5 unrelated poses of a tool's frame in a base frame.
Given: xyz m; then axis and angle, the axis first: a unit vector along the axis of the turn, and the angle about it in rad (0 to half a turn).
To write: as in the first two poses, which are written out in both.
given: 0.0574 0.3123 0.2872 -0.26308 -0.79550 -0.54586 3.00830
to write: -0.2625 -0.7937 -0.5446 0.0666 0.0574 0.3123 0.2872
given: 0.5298 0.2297 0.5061 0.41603 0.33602 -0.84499 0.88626
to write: 0.1784 0.1441 -0.3623 0.9034 0.5298 0.2297 0.5061
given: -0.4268 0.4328 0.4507 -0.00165 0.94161 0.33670 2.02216
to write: -0.0014 0.7979 0.2853 0.5309 -0.4268 0.4328 0.4507
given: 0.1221 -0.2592 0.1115 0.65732 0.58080 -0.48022 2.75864
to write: 0.6453 0.5702 -0.4714 0.1903 0.1221 -0.2592 0.1115
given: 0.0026 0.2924 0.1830 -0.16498 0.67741 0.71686 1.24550
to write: -0.0962 0.3951 0.4181 0.8123 0.0026 0.2924 0.1830
